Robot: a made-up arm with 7 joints. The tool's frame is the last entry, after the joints.
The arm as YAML. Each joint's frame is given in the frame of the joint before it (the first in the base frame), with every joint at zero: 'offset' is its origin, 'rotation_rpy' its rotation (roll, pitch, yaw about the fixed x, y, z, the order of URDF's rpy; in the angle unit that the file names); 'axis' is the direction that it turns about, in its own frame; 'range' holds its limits. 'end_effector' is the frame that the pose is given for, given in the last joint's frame.
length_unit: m
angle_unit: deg
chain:
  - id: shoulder
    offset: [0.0, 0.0, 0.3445]
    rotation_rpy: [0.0, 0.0, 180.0]
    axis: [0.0, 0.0, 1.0]
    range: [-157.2, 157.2]
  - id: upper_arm
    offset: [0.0, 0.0, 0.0]
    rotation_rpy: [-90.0, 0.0, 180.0]
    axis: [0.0, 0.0, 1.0]
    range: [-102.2, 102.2]
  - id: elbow
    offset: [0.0, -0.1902, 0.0]
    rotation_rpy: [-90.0, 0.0, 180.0]
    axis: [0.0, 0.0, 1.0]
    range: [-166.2, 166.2]
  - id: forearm
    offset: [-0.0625, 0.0, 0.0]
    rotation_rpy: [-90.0, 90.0, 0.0]
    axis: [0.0, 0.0, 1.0]
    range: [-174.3, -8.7]
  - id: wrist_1
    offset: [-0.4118, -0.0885, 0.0]
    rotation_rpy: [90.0, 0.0, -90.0]
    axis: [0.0, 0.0, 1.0]
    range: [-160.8, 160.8]
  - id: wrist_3
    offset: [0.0, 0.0, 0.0]
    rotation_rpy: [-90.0, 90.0, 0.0]
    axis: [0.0, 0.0, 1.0]
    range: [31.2, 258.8]
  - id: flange
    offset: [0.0, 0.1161, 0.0]
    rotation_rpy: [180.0, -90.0, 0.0]
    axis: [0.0, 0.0, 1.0]
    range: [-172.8, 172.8]
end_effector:
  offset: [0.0, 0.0, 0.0]
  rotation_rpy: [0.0, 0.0, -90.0]
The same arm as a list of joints. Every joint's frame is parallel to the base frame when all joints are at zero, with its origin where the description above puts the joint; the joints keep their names.
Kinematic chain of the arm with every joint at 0, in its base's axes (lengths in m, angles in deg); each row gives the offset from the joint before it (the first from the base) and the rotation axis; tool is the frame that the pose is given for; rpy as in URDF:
shoulder: xyz 0.0000 0.0000 0.3445 axis +z
upper_arm: xyz 0.0000 0.0000 0.0000 axis +y
elbow: xyz 0.0000 0.0000 0.1902 axis +z
forearm: xyz 0.0625 0.0000 0.0000 axis -y
wrist_1: xyz -0.0885 0.0000 0.4118 axis +z
wrist_3: xyz 0.0000 0.0000 0.0000 axis -y
flange: xyz 0.1161 0.0000 0.0000 axis -z
tool: xyz 0.0000 0.0000 0.0000 rpy 180.00 0.00 0.00
Joint limits (deg, base to tool): -157.20..157.20 -102.20..102.20 -166.20..166.20 -174.30..-8.70 -160.80..160.80 31.20..258.80 -172.80..172.80

